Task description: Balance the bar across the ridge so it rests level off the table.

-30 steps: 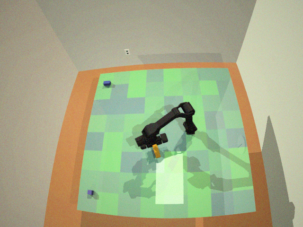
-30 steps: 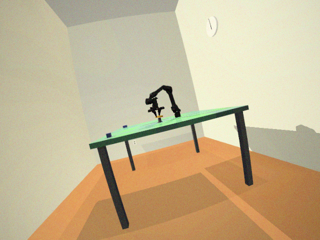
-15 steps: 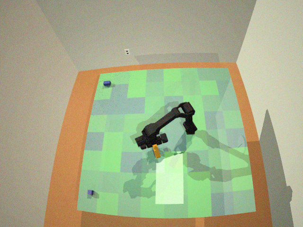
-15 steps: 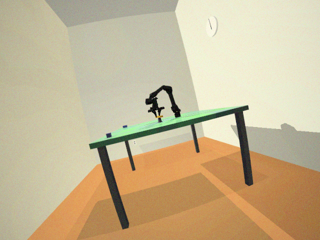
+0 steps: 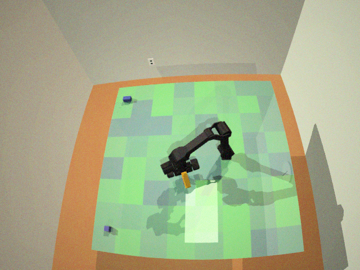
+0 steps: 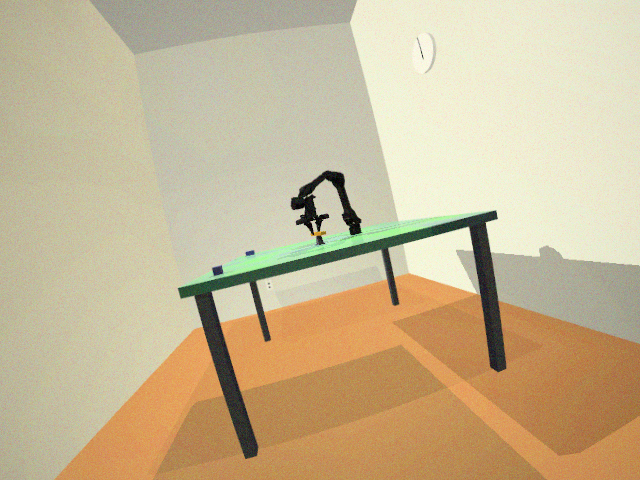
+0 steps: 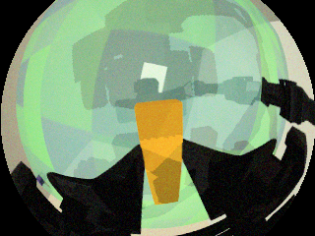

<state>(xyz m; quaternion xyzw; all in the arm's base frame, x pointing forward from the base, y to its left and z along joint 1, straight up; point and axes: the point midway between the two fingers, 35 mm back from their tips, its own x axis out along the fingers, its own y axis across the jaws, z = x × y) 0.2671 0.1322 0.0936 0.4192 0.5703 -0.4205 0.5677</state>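
Now: gripper tip 1 cm past the bar and 3 cm to the right of it. Round my gripper tip: blue block 47 cm ahead, 63 cm to the right, 4 cm below.
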